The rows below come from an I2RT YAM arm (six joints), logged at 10 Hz.
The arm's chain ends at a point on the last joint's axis. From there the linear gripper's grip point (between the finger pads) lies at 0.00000 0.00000 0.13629 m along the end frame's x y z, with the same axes.
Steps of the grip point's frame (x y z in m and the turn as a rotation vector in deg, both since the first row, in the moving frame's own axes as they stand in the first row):
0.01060, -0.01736, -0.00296, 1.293, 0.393, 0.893
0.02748, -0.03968, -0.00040, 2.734, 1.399, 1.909
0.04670, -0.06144, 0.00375, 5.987, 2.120, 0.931
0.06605, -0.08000, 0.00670, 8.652, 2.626, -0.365
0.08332, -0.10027, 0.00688, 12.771, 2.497, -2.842
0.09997, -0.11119, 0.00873, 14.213, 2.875, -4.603
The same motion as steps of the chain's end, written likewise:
0.00964, -0.01429, -0.00292, 1.293, 0.393, 0.893
0.02405, -0.03324, -0.00020, 2.734, 1.399, 1.909
0.04155, -0.04727, 0.00459, 5.987, 2.120, 0.931
0.05989, -0.05949, 0.00839, 8.652, 2.626, -0.365
0.07818, -0.07002, 0.01038, 12.771, 2.497, -2.842
0.09456, -0.07750, 0.01307, 14.213, 2.875, -4.603

